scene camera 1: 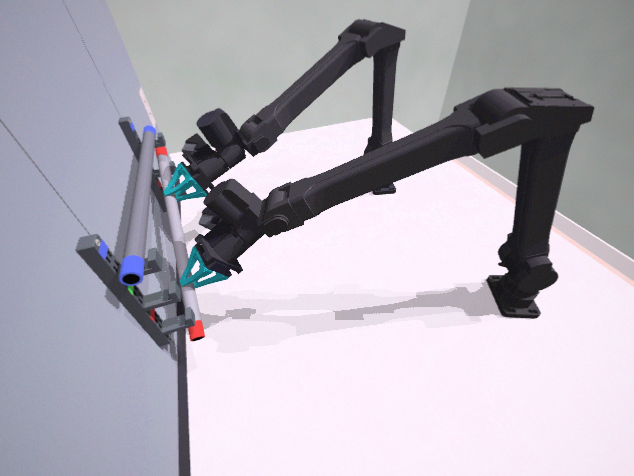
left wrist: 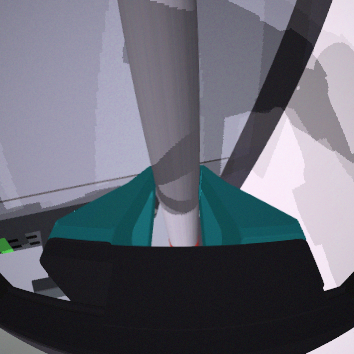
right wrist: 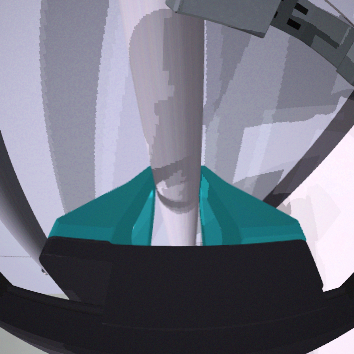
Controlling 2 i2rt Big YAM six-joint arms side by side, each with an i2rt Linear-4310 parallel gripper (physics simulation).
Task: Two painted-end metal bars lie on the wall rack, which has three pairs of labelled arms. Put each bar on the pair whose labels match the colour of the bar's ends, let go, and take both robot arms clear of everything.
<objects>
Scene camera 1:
my left gripper: 186, 285
my right gripper: 168, 197
red-ended bar: 180, 250
blue-ended bar: 132, 268
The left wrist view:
my left gripper: 176, 174
red-ended bar: 162, 50
wall panel: 76, 118
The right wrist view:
my right gripper: 176, 174
red-ended bar: 165, 52
wall panel: 78, 134
</objects>
